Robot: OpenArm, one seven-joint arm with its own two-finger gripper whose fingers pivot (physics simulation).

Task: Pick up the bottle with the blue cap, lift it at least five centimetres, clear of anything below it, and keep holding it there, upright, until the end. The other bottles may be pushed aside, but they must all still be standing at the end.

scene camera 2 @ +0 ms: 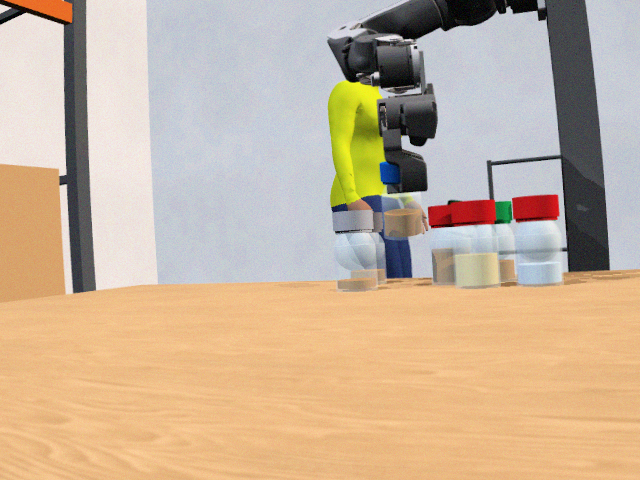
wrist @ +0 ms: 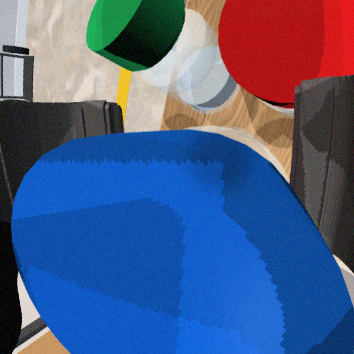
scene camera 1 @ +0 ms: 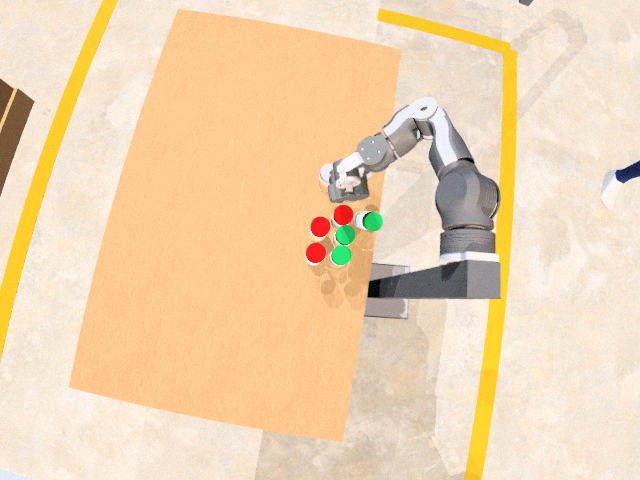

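Note:
The blue-capped bottle hangs in my gripper, roughly upright, its base above the table and near the cap height of its neighbours. My gripper is shut on it; the fingers flank the cap in the wrist view. Red-capped bottles stand beside it. Two green-capped bottles stand among them. The green-capped bottle nearest the table edge appears to lean, its cap offset from its body. A grey-capped bottle stands on the other side, partly hidden in scene camera 1.
The wooden table lies under the bottles. A second grey-capped bottle shows partly behind the front one. A person in a yellow shirt is beyond the table. The arm's base post stands beside the table edge.

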